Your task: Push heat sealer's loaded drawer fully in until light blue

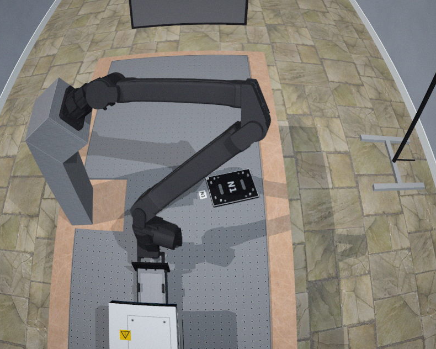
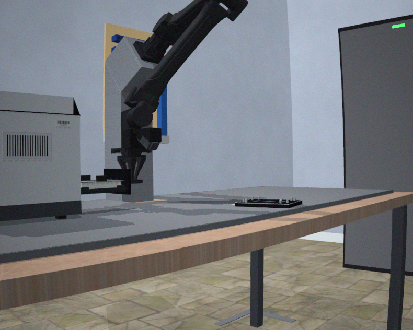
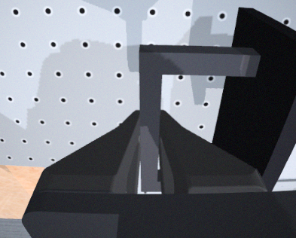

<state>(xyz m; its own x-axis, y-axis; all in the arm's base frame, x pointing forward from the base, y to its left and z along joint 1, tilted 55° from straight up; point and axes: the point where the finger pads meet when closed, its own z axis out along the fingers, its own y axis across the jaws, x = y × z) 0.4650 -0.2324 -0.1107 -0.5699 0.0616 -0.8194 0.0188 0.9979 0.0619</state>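
My gripper is now 11 cm to the left of the sealer drawer, 1 cm past it and 1 cm above it. The rest, counted from my hand: white tag 26 cm to the left, 18 cm ahead, 8 cm below.
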